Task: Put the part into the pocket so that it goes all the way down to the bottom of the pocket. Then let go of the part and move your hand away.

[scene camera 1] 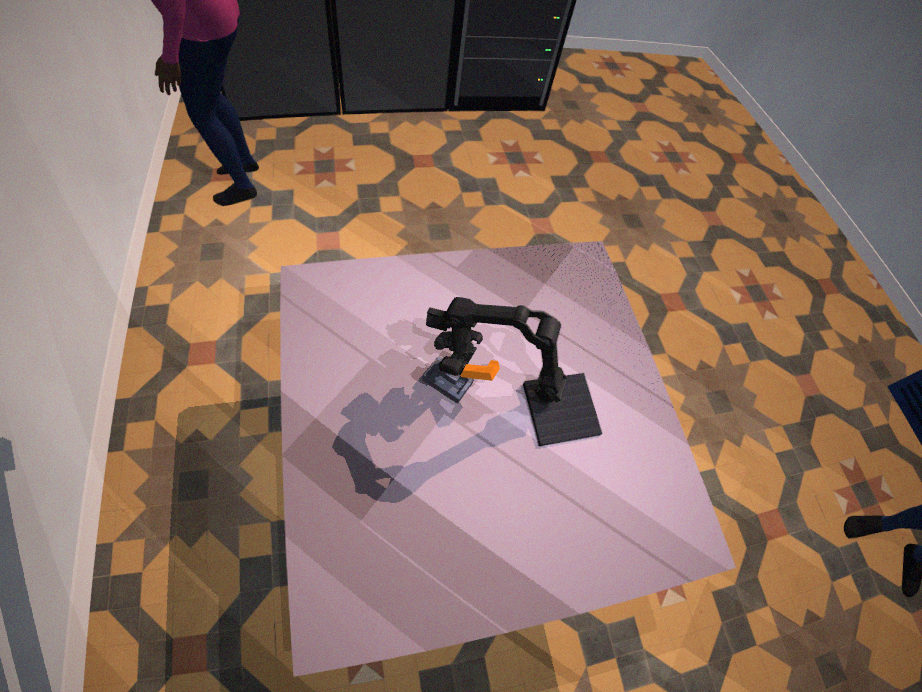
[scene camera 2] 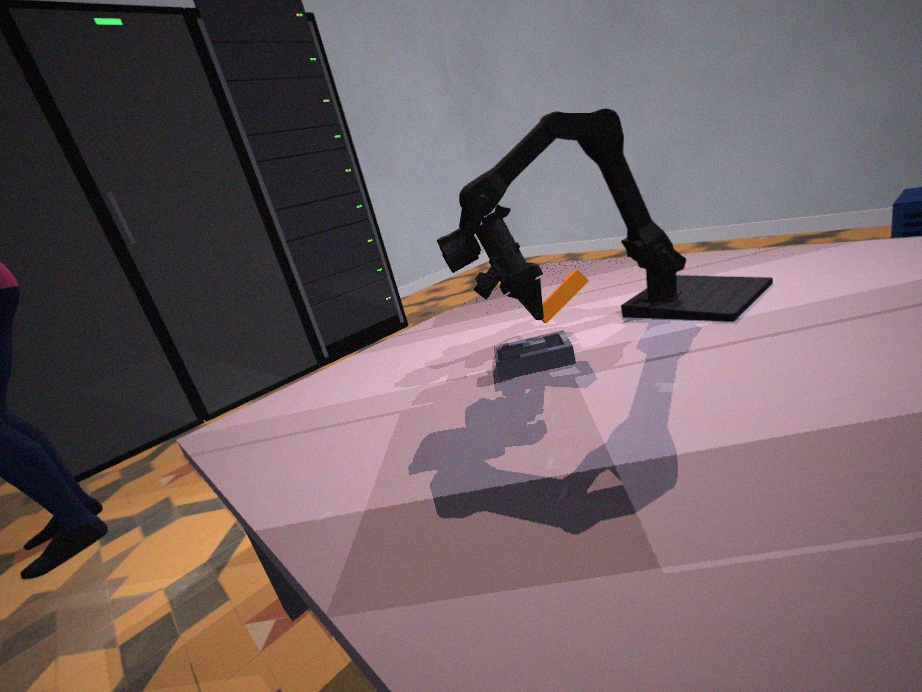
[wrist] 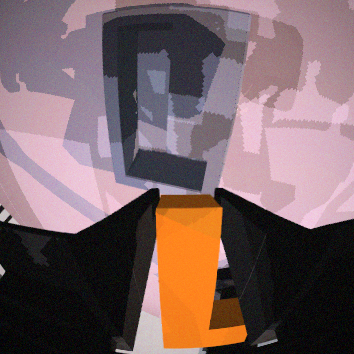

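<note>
The orange L-shaped part is held at one end and slants up toward the arm's base, with its short leg at the far end. My gripper is shut on it and hangs above the table. The dark grey block with the pocket lies on the table. In scene camera 2 the part is above the block and apart from it. In the wrist view the pocket opening is ahead of the fingertips, and its floor shows in patchy shadow.
The arm's black base plate stands on the pink table, right of the block. Dark cabinets and a person in a pink top are beyond the table.
</note>
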